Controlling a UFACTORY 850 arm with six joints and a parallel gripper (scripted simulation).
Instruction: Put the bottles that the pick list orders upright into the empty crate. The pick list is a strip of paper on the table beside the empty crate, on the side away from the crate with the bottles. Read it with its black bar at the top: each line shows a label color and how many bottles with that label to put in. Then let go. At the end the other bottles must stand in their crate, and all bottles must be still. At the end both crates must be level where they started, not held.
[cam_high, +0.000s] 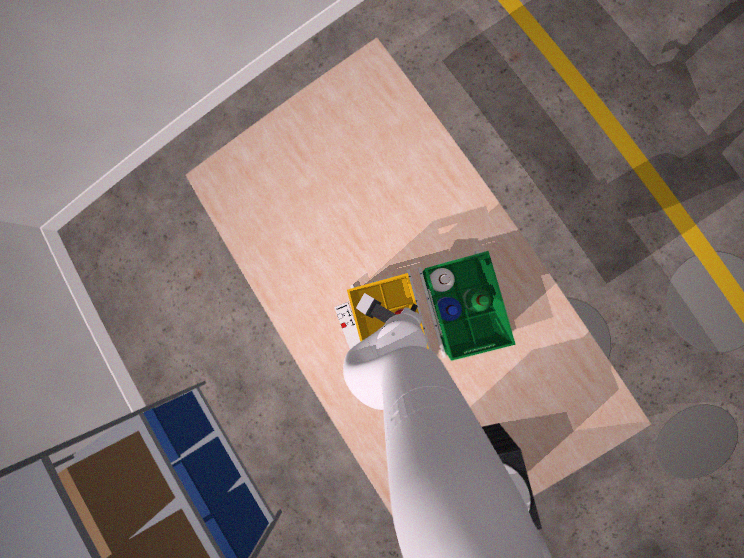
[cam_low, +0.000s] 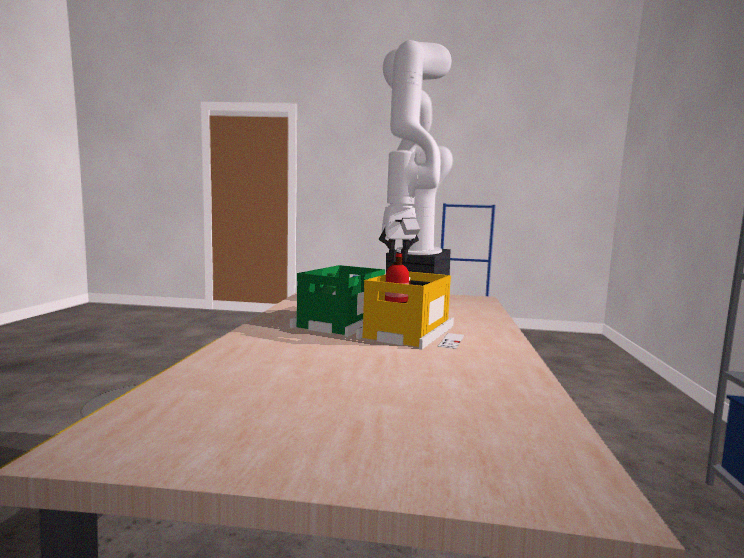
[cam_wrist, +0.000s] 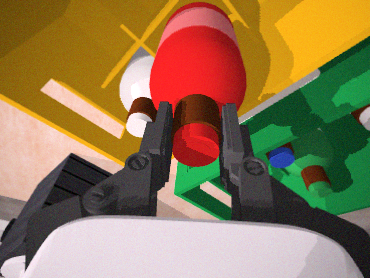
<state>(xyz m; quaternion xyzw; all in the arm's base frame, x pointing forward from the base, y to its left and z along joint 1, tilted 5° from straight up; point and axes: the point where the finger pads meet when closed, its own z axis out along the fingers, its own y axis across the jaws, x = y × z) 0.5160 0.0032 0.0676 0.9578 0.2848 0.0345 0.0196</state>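
My hand is 70 mm above the red-label bottle. The rest, counted from my hand: blue-label bottle 150 mm below, 140 mm to the right, 30 mm behind; yellow crate 160 mm below, 40 mm to the left, 10 mm ahead; green crate 190 mm to the right, 160 mm below, 40 mm behind.
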